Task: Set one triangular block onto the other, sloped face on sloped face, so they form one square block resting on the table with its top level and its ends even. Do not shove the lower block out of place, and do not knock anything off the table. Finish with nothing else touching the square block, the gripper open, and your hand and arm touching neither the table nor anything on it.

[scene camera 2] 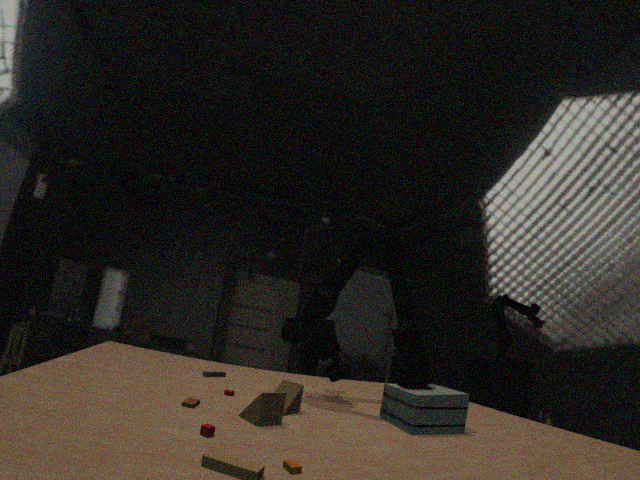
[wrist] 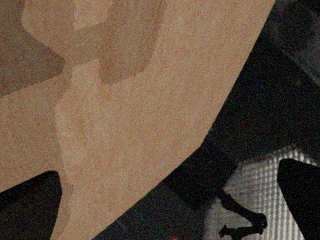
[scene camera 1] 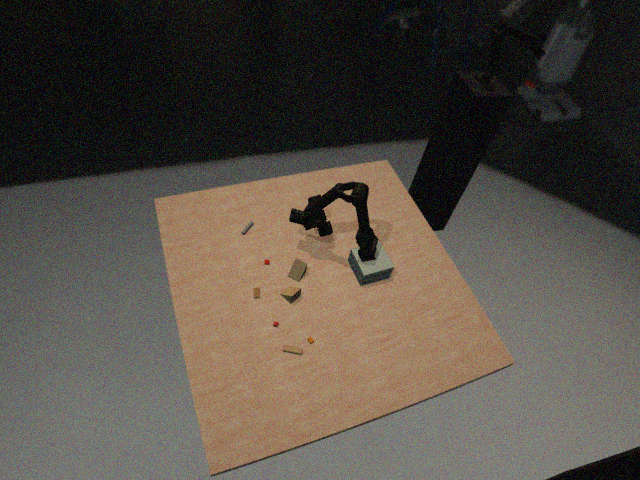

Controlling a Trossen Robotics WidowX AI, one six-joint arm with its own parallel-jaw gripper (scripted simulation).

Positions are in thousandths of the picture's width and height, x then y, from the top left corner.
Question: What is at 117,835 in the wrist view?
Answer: The gripper.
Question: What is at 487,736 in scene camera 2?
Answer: The gripper.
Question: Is the gripper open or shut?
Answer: Open.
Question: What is the gripper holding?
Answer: Nothing.
